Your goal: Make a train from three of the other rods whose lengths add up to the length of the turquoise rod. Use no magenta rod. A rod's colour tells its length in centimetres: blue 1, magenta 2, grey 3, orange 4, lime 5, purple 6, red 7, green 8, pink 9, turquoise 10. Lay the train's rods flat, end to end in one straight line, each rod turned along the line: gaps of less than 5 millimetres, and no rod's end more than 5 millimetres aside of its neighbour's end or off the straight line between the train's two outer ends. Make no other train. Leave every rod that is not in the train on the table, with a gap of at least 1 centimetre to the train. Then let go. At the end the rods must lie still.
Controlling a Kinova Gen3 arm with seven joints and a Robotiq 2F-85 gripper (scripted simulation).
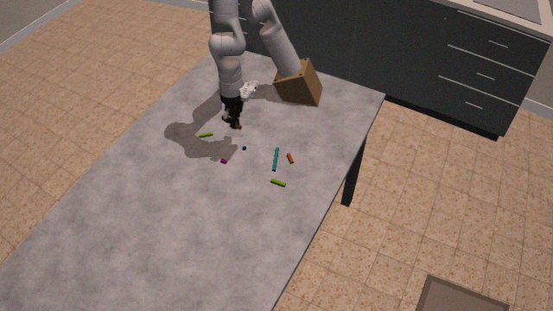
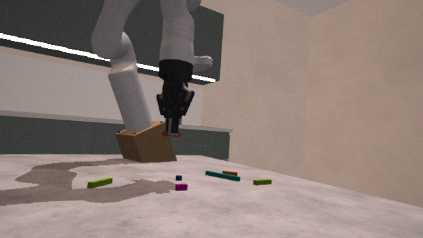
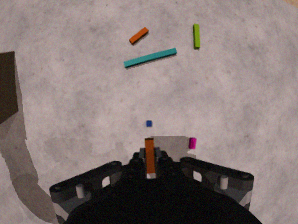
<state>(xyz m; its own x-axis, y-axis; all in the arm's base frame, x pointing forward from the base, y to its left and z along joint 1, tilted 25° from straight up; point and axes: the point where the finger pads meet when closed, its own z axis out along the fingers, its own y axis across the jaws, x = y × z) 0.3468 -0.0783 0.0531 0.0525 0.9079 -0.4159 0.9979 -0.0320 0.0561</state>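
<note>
Now: the blue rod 11 cm below my hand and 3 cm to the left of it. From my hand the other things lie so: turquoise rod 15 cm to the left, 11 cm below, 2 cm ahead; then magenta rod 11 cm below, 8 cm ahead, 2 cm to the right.
</note>
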